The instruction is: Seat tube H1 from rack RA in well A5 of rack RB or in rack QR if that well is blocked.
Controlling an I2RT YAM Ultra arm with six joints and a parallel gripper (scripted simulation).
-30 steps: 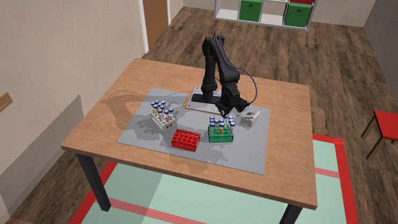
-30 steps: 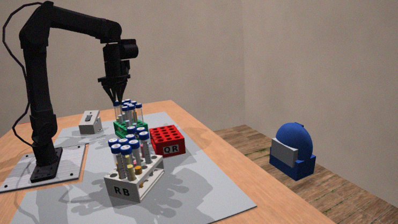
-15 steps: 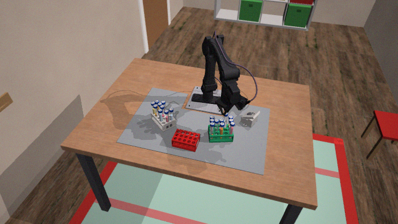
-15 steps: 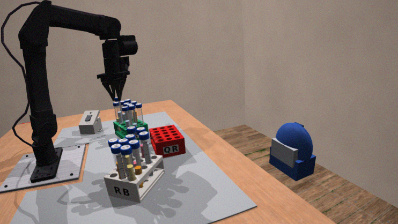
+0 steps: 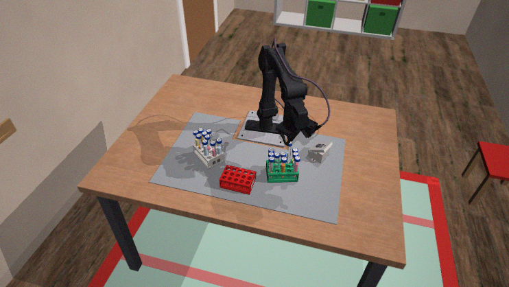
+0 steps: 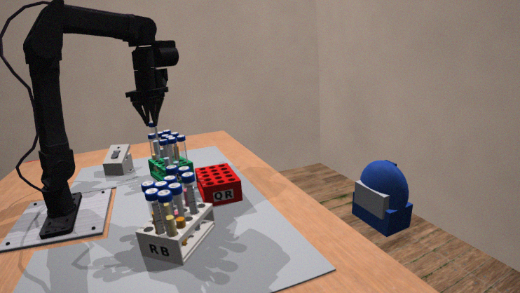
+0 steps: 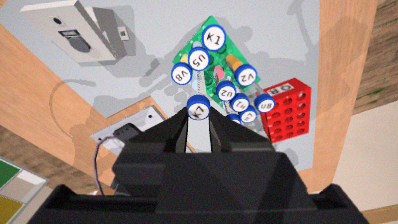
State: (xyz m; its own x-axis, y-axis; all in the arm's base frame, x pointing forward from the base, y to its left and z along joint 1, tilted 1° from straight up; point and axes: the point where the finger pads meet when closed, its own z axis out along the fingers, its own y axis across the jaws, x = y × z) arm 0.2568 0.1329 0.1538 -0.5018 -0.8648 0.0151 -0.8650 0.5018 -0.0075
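My hand is 1 cm short of the clear tube, 1 cm to the right of it and 6 cm above it. The rest, counted from my hand: red rack QR 12 cm ahead, 18 cm to the right, 14 cm below; grey done button box 12 cm behind, 13 cm to the left, 12 cm below; white rack RB 1 cm behind, 34 cm to the right, 14 cm below.
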